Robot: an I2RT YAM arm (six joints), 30 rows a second.
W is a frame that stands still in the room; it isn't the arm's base.
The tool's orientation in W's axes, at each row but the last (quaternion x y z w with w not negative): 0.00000, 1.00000, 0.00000, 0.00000; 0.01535, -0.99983, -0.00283, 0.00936; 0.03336, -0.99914, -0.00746, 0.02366; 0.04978, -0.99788, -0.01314, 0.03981; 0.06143, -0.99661, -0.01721, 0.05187; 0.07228, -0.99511, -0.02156, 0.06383; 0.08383, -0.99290, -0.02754, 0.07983; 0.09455, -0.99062, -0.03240, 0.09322; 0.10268, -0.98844, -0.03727, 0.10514; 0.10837, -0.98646, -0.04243, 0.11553; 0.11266, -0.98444, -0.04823, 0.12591; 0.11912, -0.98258, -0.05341, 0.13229; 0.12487, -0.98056, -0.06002, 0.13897
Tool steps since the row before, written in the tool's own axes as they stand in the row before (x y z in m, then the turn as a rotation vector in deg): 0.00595, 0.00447, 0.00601, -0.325, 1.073, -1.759; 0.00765, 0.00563, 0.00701, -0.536, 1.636, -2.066; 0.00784, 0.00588, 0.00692, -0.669, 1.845, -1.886; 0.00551, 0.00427, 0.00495, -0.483, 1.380, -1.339; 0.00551, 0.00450, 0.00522, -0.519, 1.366, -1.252; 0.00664, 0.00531, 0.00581, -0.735, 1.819, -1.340; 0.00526, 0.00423, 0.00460, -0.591, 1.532, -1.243; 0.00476, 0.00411, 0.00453, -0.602, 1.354, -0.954; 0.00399, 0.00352, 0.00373, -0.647, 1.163, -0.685; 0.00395, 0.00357, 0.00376, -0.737, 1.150, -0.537; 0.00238, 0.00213, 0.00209, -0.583, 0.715, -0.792; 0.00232, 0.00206, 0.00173, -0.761, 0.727, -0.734; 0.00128, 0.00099, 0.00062, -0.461, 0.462, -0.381
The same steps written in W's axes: -0.00595, 0.00447, -0.00601, 0.325, 1.073, 1.759; -0.00795, 0.00543, -0.00683, 0.524, 1.641, 2.065; -0.00853, 0.00543, -0.00645, 0.635, 1.860, 1.883; -0.00628, 0.00380, -0.00437, 0.452, 1.391, 1.338; -0.00653, 0.00392, -0.00445, 0.480, 1.384, 1.248; -0.00802, 0.00447, -0.00466, 0.639, 1.861, 1.332; -0.00656, 0.00346, -0.00344, 0.530, 1.558, 1.239; -0.00620, 0.00332, -0.00326, 0.517, 1.399, 0.939; -0.00531, 0.00279, -0.00250, 0.540, 1.236, 0.649; -0.00537, 0.00281, -0.00239, 0.593, 1.252, 0.485; -0.00323, 0.00165, -0.00119, 0.605, 0.777, 0.713; -0.00310, 0.00154, -0.00080, 0.753, 0.837, 0.615; -0.00159, 0.00067, -0.00011, 0.433, 0.533, 0.315
